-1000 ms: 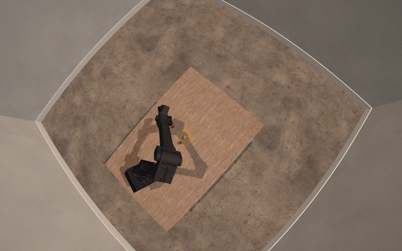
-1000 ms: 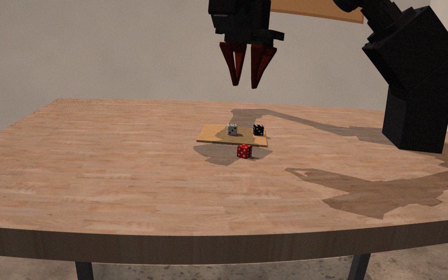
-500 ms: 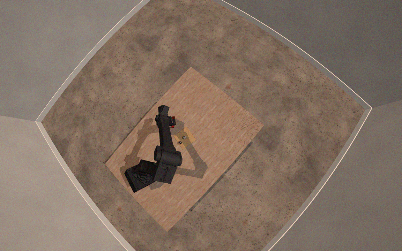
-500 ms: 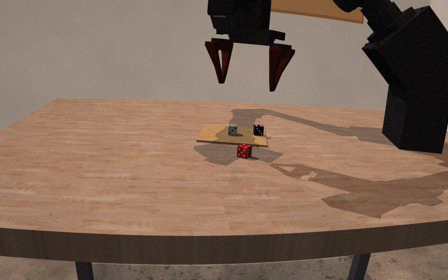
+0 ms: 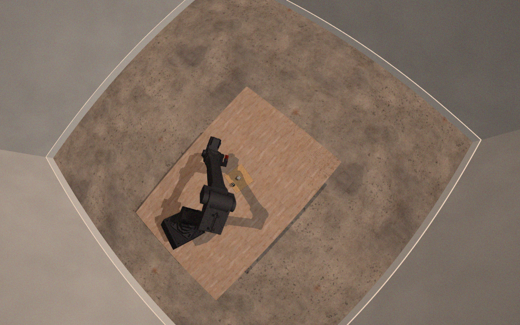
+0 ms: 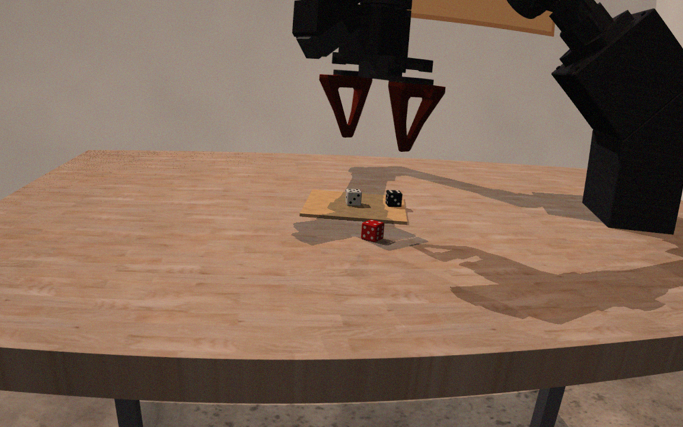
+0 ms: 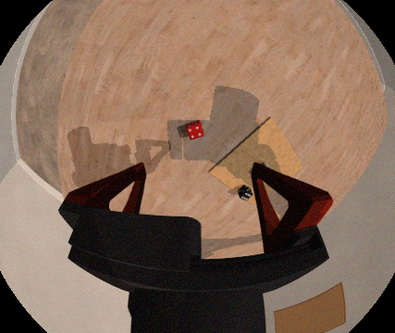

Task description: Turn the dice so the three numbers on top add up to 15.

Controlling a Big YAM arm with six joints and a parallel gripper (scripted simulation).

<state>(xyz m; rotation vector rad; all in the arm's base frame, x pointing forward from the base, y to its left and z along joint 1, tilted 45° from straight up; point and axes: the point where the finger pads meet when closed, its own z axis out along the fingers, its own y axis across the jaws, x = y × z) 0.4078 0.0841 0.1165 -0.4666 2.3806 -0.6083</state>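
Now: hand 11 cm above the red die. The rest, counted from my hand: tan mat (13 cm to the right, 12 cm below, 5 cm behind); black die (12 cm to the right, 11 cm below, 10 cm behind); white die (13 cm to the right, 11 cm below, 5 cm behind).
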